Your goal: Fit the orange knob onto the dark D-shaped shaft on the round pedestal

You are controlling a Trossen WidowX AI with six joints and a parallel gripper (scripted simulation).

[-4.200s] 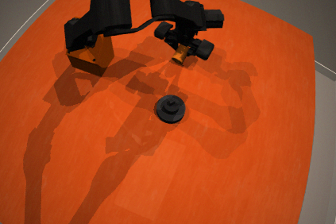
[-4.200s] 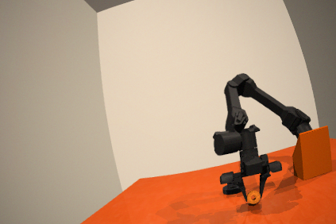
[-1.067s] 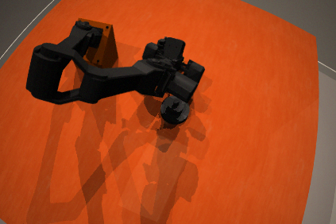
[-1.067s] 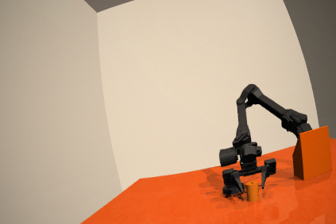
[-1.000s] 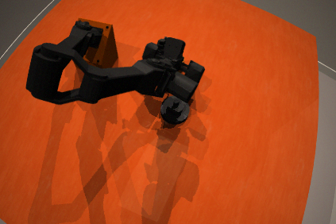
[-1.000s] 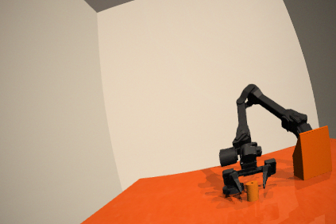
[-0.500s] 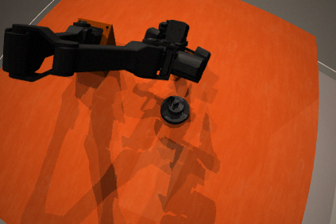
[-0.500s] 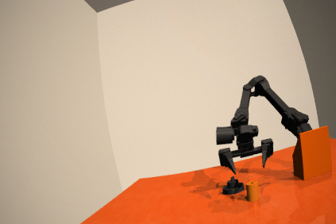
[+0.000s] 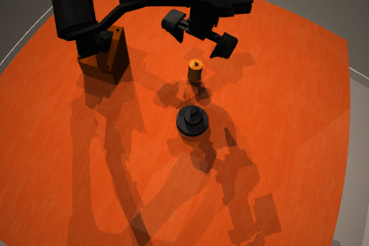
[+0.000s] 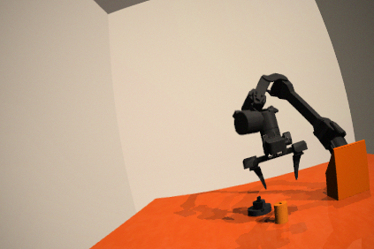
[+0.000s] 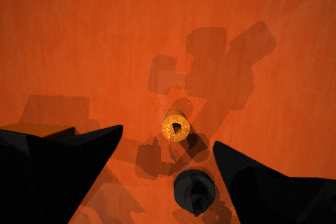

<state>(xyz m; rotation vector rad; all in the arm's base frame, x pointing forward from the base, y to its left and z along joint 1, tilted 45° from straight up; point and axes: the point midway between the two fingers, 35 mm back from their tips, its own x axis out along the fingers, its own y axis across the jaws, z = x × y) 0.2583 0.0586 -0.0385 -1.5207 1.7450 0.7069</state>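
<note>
Now: the orange knob 9 cm below my gripper tip, 1 cm to the right of it and 1 cm ahead of it. Round my gripper tip: dark round pedestal 15 cm to the right, 9 cm below, 5 cm ahead.
</note>
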